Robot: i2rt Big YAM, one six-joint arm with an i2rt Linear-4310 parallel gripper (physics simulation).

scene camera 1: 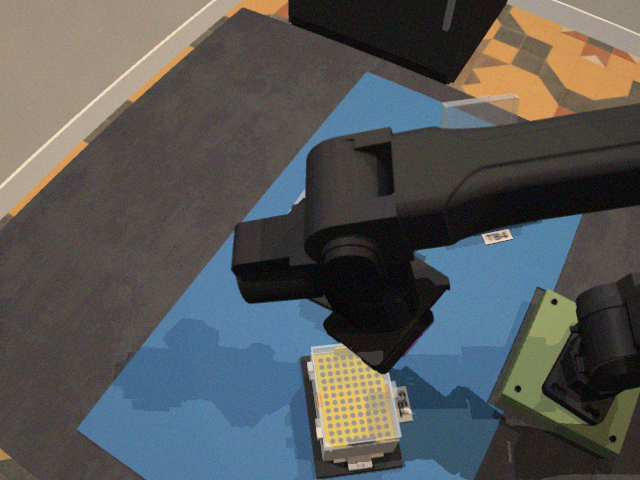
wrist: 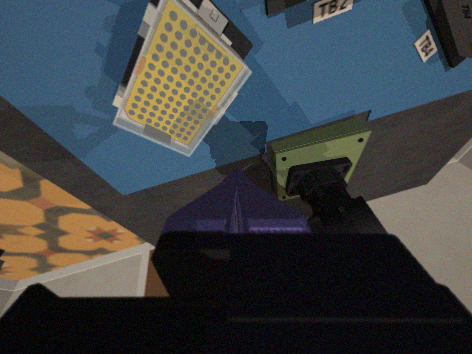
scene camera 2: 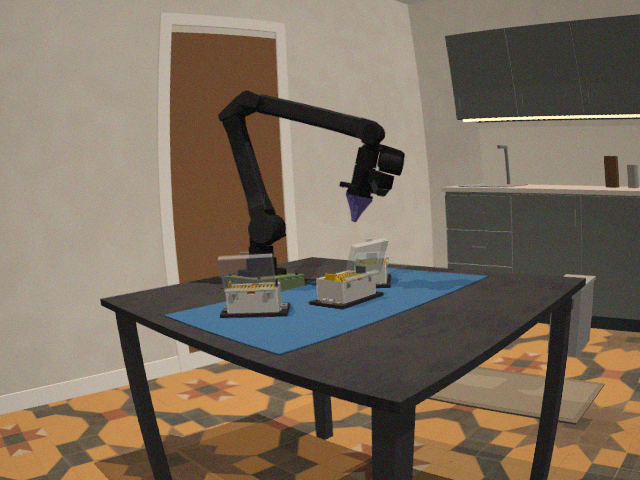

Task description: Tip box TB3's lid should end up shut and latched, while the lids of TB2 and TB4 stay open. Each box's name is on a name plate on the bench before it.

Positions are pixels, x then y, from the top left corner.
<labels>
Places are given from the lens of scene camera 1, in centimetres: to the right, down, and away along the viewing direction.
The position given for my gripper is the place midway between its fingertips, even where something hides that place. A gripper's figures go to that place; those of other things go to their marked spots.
my gripper (scene camera 1: 401, 346): 8, 11, 59
clear lid (scene camera 1: 356, 404): 4, 18, 65
clear lid (scene camera 1: 485, 111): 25, -19, 86
</labels>
